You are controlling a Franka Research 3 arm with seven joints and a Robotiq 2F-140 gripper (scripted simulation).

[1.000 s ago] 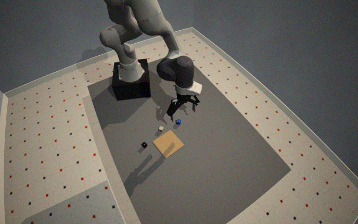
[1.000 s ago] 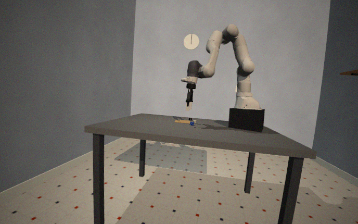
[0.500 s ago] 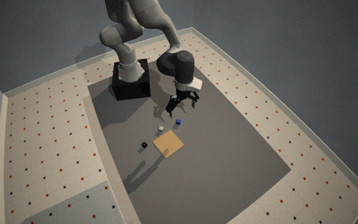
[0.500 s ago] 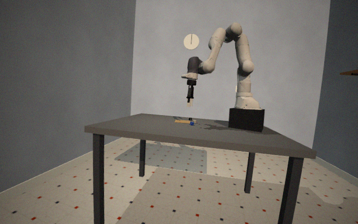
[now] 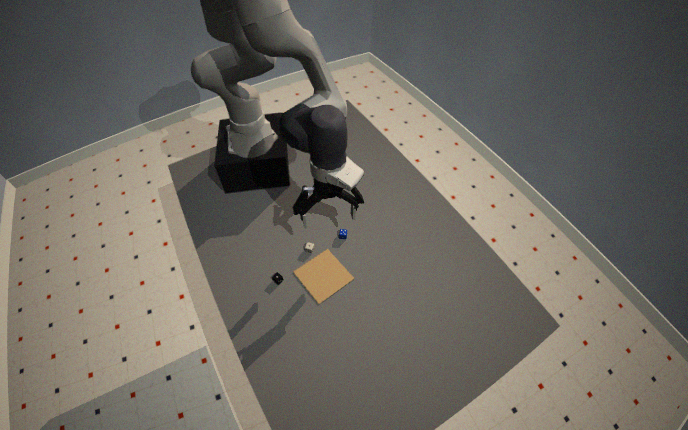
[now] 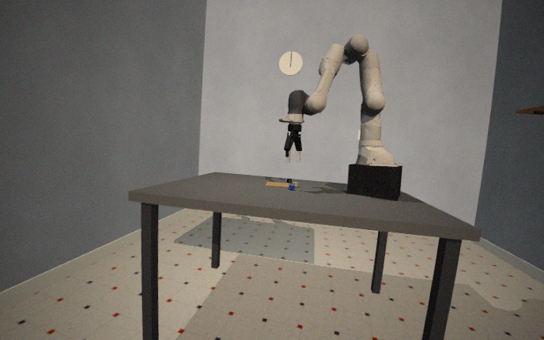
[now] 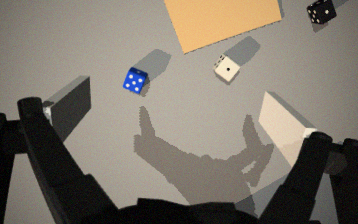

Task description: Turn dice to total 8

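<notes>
Now: hand 14 cm above the white die, 7 cm to the left of it and 1 cm past it. The rest, counted from my hand: blue die: 14 cm below, 6 cm to the left, 2 cm behind; black die: 20 cm to the right, 14 cm below, 5 cm ahead; tan mat: 15 cm below, 9 cm ahead, 6 cm to the right.
</notes>
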